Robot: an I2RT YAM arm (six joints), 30 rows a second.
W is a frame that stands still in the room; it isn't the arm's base.
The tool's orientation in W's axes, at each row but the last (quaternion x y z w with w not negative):
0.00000, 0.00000, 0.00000, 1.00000
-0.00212, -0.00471, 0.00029, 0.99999
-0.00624, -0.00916, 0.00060, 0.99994
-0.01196, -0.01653, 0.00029, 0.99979
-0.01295, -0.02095, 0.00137, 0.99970
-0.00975, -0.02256, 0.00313, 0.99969
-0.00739, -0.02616, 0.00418, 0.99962
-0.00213, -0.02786, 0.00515, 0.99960
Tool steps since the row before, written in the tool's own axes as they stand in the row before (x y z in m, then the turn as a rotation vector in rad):
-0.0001, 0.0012, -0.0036, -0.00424, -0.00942, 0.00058
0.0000, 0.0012, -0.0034, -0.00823, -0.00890, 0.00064
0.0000, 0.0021, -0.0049, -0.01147, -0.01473, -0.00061
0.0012, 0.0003, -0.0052, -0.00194, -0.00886, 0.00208
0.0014, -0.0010, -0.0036, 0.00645, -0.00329, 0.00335
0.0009, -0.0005, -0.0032, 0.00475, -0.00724, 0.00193
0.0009, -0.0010, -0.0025, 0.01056, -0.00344, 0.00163
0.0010, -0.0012, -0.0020, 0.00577, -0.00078, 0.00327
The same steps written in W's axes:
-0.0001, 0.0012, -0.0036, -0.00424, -0.00942, 0.00058
0.0000, 0.0012, -0.0034, -0.00823, -0.00890, 0.00060
0.0001, 0.0020, -0.0049, -0.01144, -0.01475, -0.00064
0.0014, 0.0002, -0.0052, -0.00201, -0.00881, 0.00223
0.0016, -0.0011, -0.0035, 0.00631, -0.00318, 0.00370
0.0010, -0.0006, -0.0031, 0.00470, -0.00717, 0.00228
0.0010, -0.0010, -0.0024, 0.01049, -0.00332, 0.00223
0.0011, -0.0012, -0.0019, 0.00559, -0.00071, 0.00359

